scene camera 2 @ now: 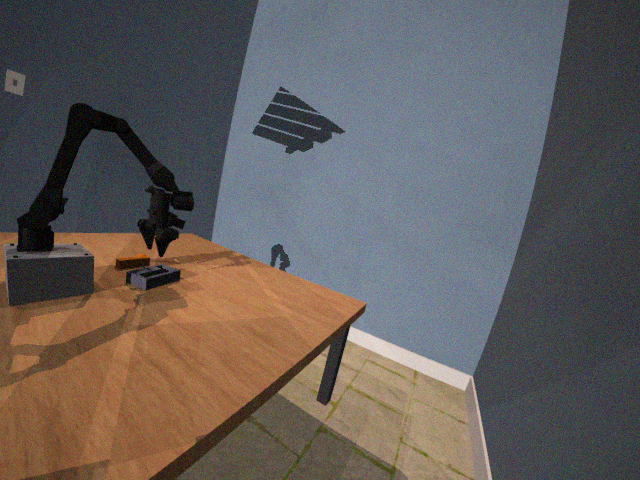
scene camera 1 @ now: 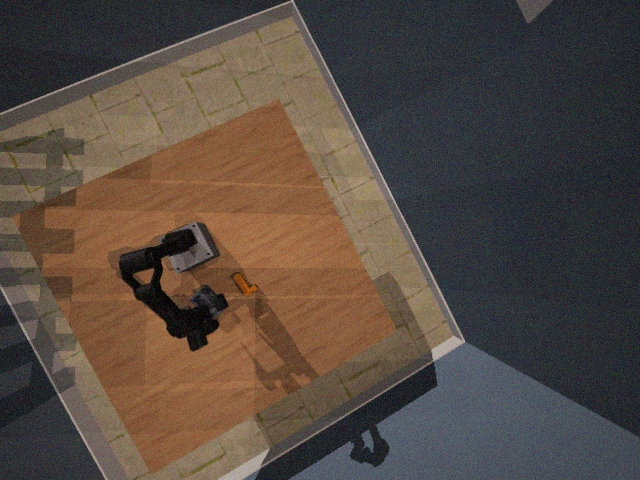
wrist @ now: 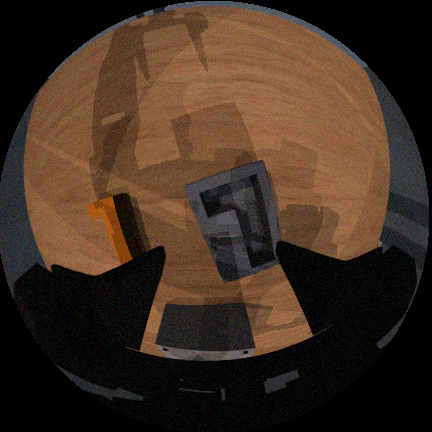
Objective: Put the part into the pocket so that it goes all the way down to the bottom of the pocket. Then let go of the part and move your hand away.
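Places are measured from the arm's base along level axes (x ahead, y left, z up), in metres.
Pixels of known places: gripper, fingertip midpoint: (scene camera 2: 155, 253) (scene camera 1: 210, 305) (wrist: 221, 249); arm's base, origin of the base link: (scene camera 2: 34, 248) (scene camera 1: 187, 239).
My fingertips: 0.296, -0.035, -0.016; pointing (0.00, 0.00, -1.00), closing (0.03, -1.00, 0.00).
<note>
Ahead of a thing's pixels: the offset from my fingertips to its middle, as dx, dy, dz. Level surfaces: height alone.
The orange L-shaped part @(-0.022, +0.156, -0.074) (scene camera 1: 241, 283) (scene camera 2: 132, 262) (wrist: 114, 227) lies flat on the table, outside the pocket and apart from the block. The dark grey-blue block @(-0.008, -0.029, -0.071) (scene camera 2: 139, 281) (wrist: 227, 178) stands on the table beside it, with its L-shaped pocket facing up and no part in it. In scene camera 1 the arm hides much of the block. My gripper (scene camera 2: 155, 252) (wrist: 221, 249) is open and empty, pointing down above the block. In the wrist view the part is to the left, beyond the left finger, which covers the part's near end.
The arm's grey box base (scene camera 1: 199, 253) (scene camera 2: 49, 279) (wrist: 205, 325) stands on the wooden table @(dz -0.089) (scene camera 1: 258, 155) (scene camera 2: 206, 351) near the part and the block. Shadows of the arm fall across the table. The table's edge and a leg show in scene camera 2.
</note>
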